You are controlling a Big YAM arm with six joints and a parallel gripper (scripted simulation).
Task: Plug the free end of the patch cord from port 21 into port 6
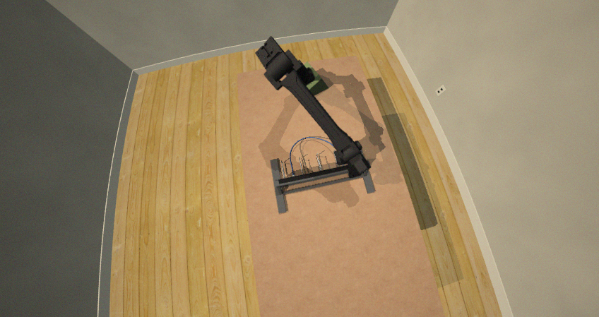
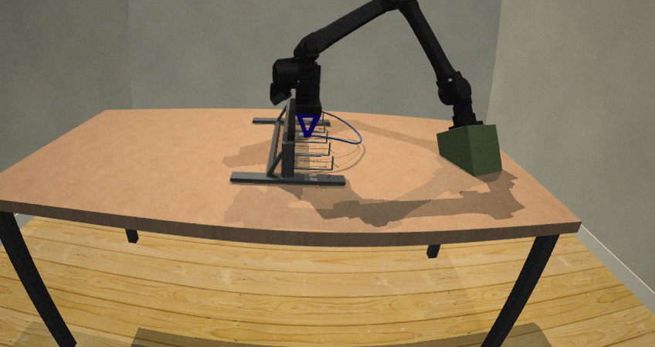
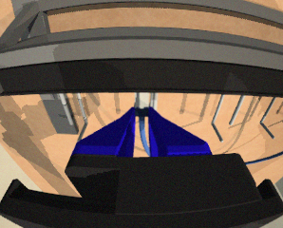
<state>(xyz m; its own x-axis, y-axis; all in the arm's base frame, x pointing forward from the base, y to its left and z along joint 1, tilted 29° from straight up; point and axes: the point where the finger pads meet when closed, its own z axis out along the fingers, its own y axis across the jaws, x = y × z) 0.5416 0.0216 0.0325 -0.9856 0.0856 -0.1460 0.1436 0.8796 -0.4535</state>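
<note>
My hand is 20 mm short of the plug.
</note>
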